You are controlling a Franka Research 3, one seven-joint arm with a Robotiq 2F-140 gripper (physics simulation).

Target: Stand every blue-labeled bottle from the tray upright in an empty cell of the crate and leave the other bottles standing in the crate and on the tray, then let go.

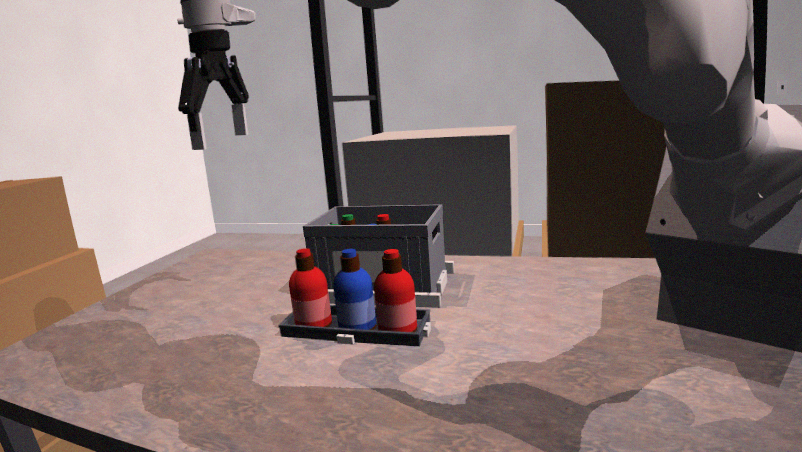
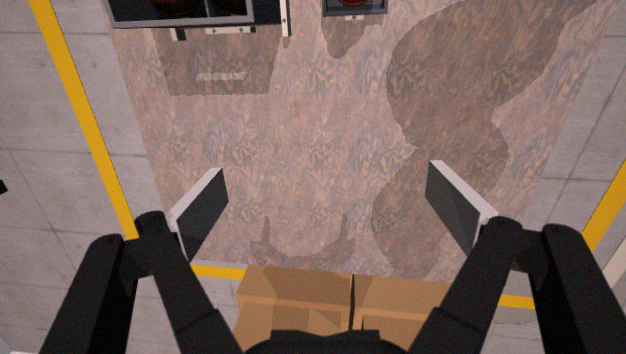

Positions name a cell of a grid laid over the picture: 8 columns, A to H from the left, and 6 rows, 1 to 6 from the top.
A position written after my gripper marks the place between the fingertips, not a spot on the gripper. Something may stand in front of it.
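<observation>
You'd find my gripper (image 1: C2) there, and then there's the gripper (image 2: E4) too.
</observation>
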